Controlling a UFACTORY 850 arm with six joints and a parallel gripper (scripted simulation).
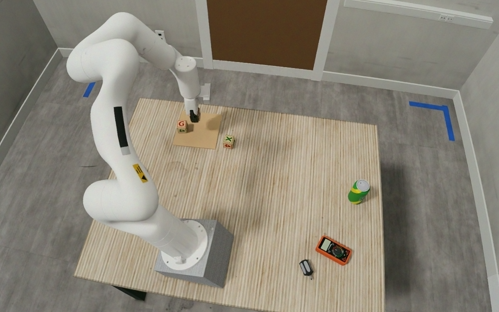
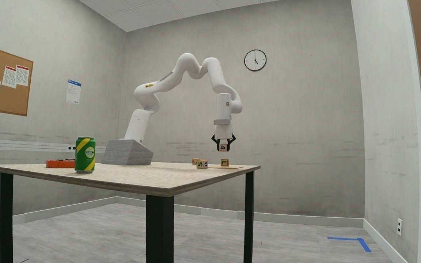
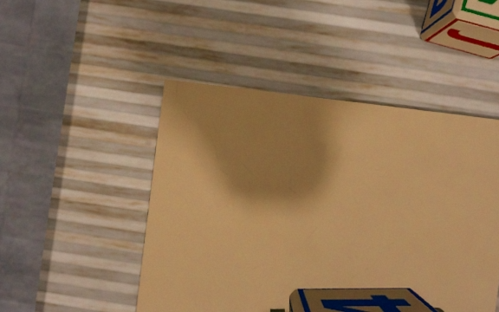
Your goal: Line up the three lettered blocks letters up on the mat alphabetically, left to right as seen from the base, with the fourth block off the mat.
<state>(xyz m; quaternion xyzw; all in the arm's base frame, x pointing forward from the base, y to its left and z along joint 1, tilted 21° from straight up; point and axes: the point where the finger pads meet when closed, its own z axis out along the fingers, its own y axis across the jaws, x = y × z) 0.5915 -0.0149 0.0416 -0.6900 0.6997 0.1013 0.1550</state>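
Right now the tan mat is 11 cm below my hand. Round my hand: G block: 8 cm below, 7 cm to the left; then Q block: right at my hand; then X block: 15 cm to the right, 9 cm below, 9 cm behind.
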